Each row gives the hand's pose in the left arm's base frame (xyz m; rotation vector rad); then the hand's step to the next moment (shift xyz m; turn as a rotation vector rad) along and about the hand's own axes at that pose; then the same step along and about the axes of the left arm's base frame.
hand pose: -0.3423 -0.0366 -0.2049 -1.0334 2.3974 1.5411
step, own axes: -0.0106 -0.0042 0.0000 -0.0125 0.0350 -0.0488
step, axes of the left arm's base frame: 0.0106 0.0040 0.0014 0.0014 -0.0261 0.0555
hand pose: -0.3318 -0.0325 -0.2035 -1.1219 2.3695 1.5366
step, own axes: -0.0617 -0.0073 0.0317 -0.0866 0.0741 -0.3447
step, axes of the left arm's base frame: 0.0399 0.0568 0.0071 0.1170 -0.2228 0.2617
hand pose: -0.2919 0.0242 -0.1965 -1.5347 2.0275 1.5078
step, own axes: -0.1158 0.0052 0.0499 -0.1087 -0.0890 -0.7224
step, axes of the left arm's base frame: 0.0279 0.1100 0.0552 0.4079 -0.4992 0.3550
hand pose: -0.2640 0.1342 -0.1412 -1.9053 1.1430 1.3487
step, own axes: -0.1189 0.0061 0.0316 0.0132 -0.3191 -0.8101
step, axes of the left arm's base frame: -0.0372 0.0616 0.1000 0.6665 -0.4954 0.2621
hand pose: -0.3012 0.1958 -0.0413 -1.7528 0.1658 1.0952
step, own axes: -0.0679 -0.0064 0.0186 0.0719 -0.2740 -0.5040
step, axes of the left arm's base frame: -0.0466 -0.0067 0.0528 0.4939 -0.2494 0.1677
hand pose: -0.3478 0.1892 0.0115 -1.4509 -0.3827 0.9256
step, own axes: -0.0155 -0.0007 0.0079 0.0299 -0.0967 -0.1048
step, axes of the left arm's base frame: -0.0151 -0.0059 0.0064 0.1239 -0.0356 0.0678
